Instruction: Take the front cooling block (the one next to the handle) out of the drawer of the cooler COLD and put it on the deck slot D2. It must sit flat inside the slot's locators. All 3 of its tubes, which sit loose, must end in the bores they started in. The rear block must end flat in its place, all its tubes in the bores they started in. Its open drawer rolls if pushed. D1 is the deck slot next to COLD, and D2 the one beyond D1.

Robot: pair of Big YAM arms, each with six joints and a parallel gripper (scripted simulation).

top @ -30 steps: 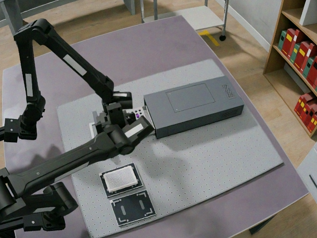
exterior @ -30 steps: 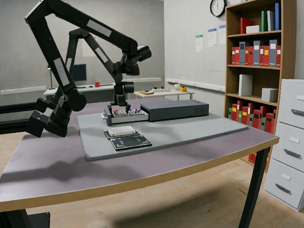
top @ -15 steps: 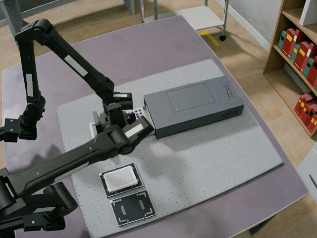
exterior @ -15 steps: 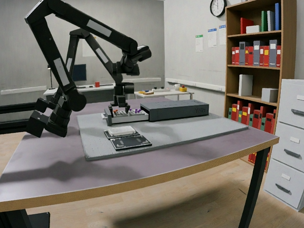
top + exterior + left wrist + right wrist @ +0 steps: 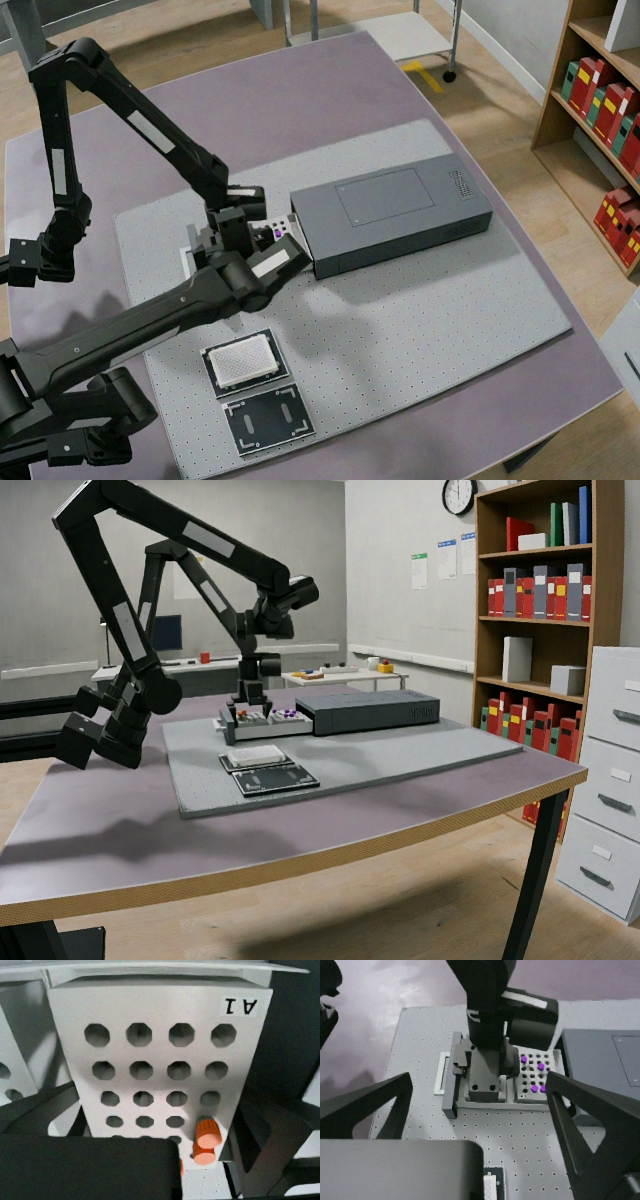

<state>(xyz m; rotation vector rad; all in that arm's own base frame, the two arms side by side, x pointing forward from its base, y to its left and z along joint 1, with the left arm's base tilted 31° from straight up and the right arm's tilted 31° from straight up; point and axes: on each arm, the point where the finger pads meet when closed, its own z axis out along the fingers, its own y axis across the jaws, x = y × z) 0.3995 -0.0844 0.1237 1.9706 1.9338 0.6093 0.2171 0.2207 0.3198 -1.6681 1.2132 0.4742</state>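
The drawer is 30 mm ahead of my left hand, 10 mm to the right of it and 10 mm above it. The rest, counted from my left hand: cooler COLD: 210 mm ahead, 30 mm to the right, 10 mm above; deck slot D1: 250 mm to the right, 70 mm behind, 30 mm below; white plate: 250 mm to the right, 70 mm behind, 10 mm below.
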